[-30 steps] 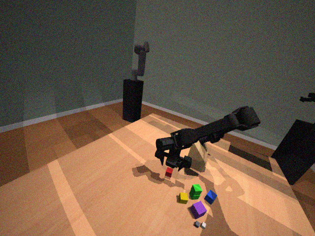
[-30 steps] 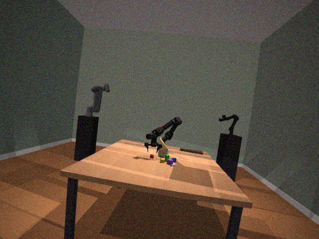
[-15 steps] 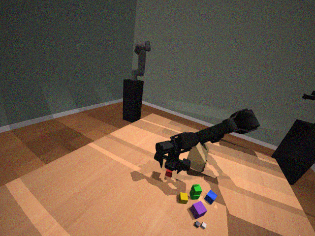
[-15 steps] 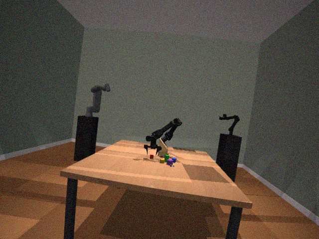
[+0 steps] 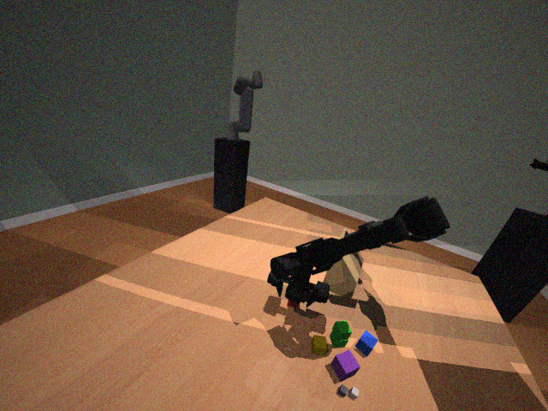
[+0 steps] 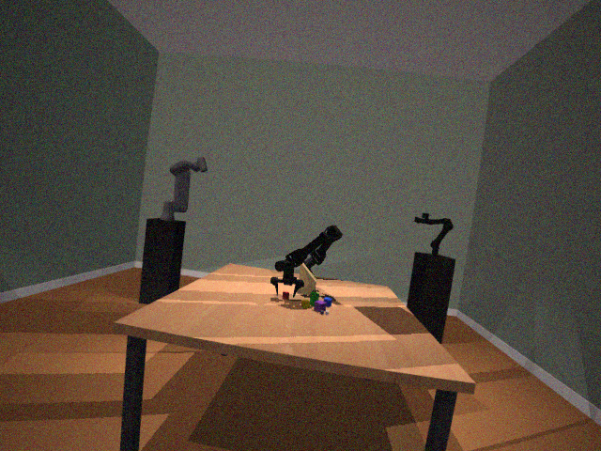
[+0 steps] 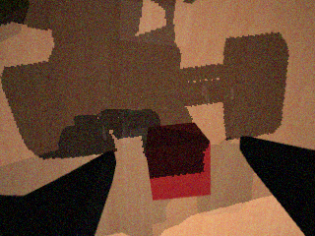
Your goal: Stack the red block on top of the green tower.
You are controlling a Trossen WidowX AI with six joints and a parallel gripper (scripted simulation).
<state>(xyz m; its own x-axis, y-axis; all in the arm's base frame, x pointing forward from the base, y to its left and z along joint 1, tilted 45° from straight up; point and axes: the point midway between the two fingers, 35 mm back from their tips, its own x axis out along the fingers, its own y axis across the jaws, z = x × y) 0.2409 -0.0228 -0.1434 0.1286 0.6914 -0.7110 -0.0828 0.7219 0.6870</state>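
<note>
My gripper tip is 10 mm below the red block. The rest, counted from my gripper tip: green block: 160 mm to the left, 60 mm ahead, 40 mm above; yellow block: 110 mm to the left, 110 mm ahead, 10 mm above; purple block: 180 mm to the left, 130 mm ahead, 10 mm above.
</note>
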